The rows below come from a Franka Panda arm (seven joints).
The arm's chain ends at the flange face. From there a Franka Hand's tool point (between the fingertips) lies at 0.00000 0.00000 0.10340 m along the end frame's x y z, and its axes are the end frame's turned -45 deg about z.
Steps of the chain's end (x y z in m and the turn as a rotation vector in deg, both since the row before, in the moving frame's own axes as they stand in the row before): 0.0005, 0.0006, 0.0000, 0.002, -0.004, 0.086; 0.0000, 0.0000, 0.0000, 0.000, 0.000, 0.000; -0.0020, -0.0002, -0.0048, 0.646, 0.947, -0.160; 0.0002, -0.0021, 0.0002, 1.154, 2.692, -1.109; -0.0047, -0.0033, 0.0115, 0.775, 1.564, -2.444; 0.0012, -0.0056, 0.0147, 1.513, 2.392, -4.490
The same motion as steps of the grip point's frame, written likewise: -0.0001, 0.0008, 0.0000, 0.004, -0.001, 0.086; 0.0000, 0.0000, 0.0000, 0.000, 0.000, 0.000; 0.0008, -0.0012, -0.0048, -0.213, 1.126, -0.160; 0.0066, 0.0006, 0.0001, -1.088, 2.720, -1.109; 0.0020, -0.0047, 0.0115, -0.558, 1.654, -2.444; 0.0098, -0.0022, 0.0146, -0.622, 2.761, -4.490
